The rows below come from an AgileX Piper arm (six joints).
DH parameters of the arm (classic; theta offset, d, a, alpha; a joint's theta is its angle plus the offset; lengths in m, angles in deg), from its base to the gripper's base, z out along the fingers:
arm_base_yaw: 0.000 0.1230 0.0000 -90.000
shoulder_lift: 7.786 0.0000 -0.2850 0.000
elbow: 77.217 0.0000 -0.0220 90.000
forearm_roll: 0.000 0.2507 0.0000 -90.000
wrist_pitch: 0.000 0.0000 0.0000 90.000
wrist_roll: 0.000 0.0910 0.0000 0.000
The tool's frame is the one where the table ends.
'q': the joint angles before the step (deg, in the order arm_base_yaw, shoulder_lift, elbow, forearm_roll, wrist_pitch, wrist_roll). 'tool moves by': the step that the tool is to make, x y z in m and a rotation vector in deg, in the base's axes. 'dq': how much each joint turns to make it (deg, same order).
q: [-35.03, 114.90, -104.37, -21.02, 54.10, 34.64]
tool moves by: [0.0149, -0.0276, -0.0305, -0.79, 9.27, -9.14]
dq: [0.00, 10.93, -11.95, -8.23, 11.47, 6.07]
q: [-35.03, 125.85, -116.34, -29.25, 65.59, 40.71]
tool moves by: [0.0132, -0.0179, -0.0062, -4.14, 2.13, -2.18]
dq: [0.00, 6.62, -9.80, -4.80, 3.43, 0.78]
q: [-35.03, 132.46, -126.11, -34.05, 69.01, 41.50]
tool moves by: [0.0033, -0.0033, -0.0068, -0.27, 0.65, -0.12]
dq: [0.00, 1.64, -1.46, -0.59, 0.24, 0.00]
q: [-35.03, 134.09, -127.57, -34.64, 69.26, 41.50]
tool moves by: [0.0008, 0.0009, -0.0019, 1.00, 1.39, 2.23]
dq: [0.00, 0.12, -0.01, 1.00, 0.07, -2.93]
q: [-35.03, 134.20, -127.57, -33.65, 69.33, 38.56]
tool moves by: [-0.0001, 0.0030, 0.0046, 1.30, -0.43, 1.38]
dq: [0.00, -0.72, 0.02, 1.95, 0.16, -1.90]
